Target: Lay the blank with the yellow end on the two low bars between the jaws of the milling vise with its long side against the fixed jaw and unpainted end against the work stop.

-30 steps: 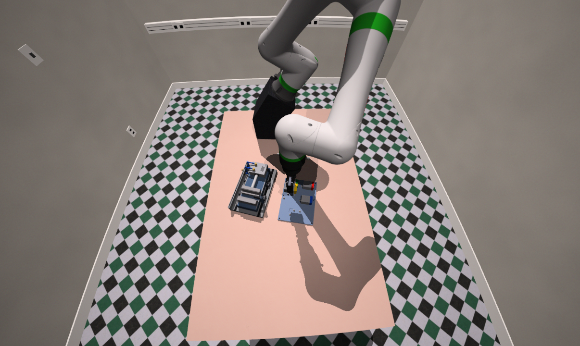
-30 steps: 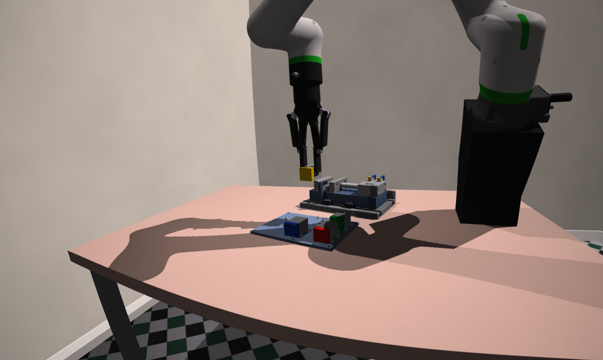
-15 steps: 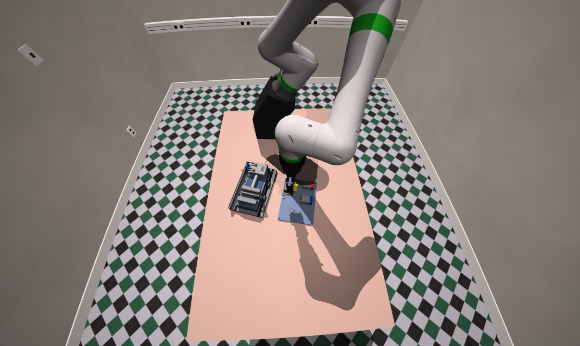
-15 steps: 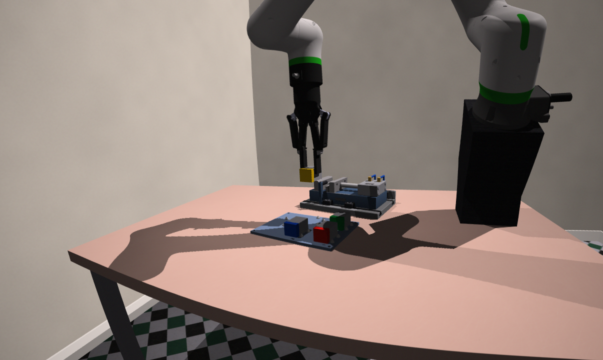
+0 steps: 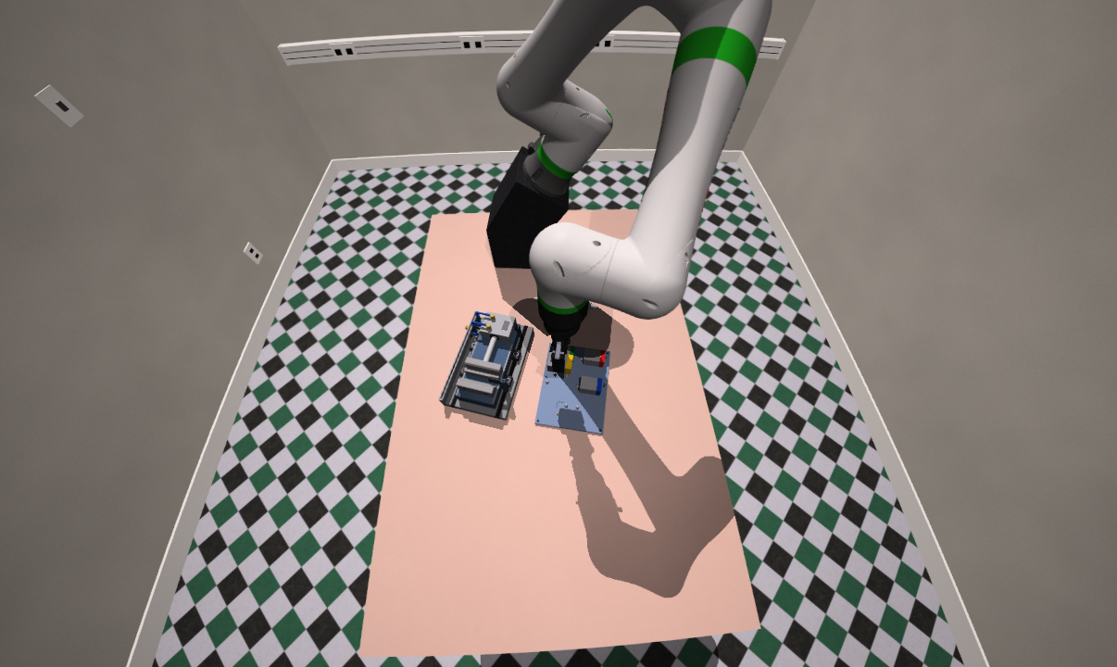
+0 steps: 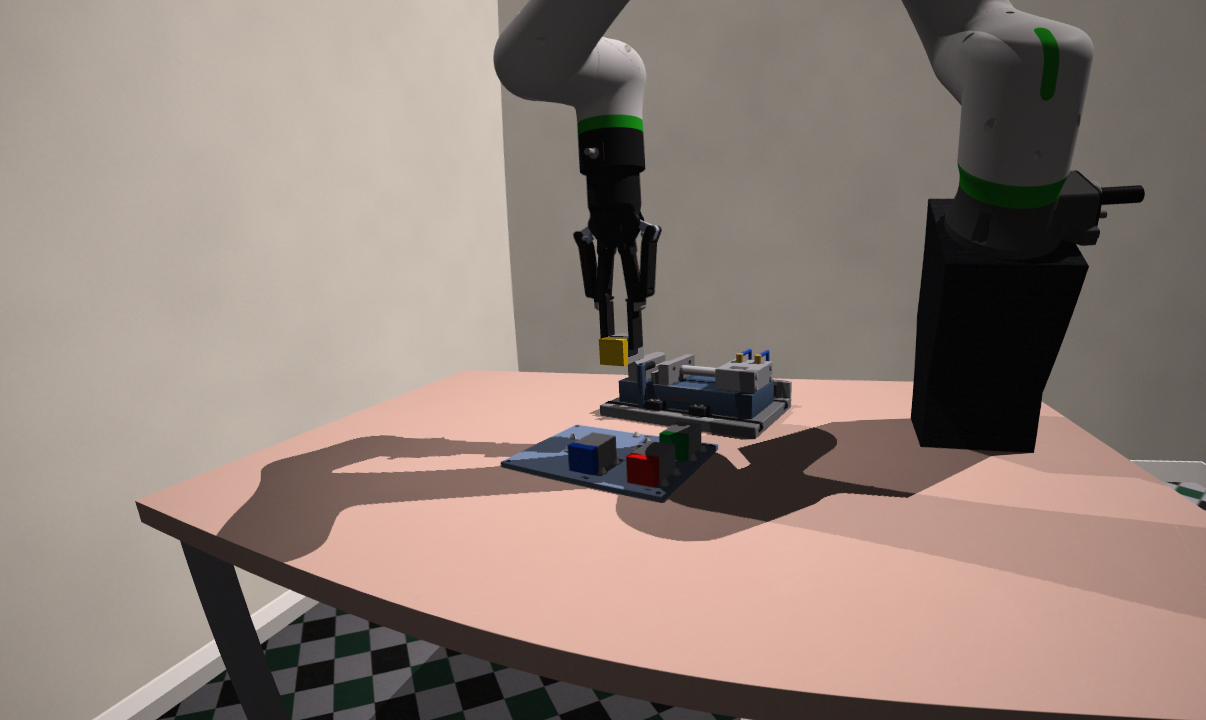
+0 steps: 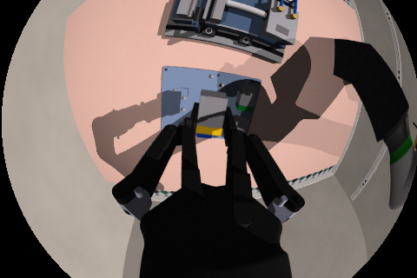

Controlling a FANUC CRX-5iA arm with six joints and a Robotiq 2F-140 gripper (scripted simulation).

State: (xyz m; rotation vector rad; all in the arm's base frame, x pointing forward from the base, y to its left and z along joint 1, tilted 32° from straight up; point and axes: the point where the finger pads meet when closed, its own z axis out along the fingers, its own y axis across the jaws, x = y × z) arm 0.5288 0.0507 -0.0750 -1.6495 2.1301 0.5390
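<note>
The yellow-ended blank lies 30 mm below my hand. Also, from my hand: blue-ended blank 20 mm ahead, 90 mm to the left, 160 mm below; green-ended blank 90 mm behind, 20 mm to the left, 160 mm below; plate 10 mm ahead, 40 mm to the left, 180 mm below.
</note>
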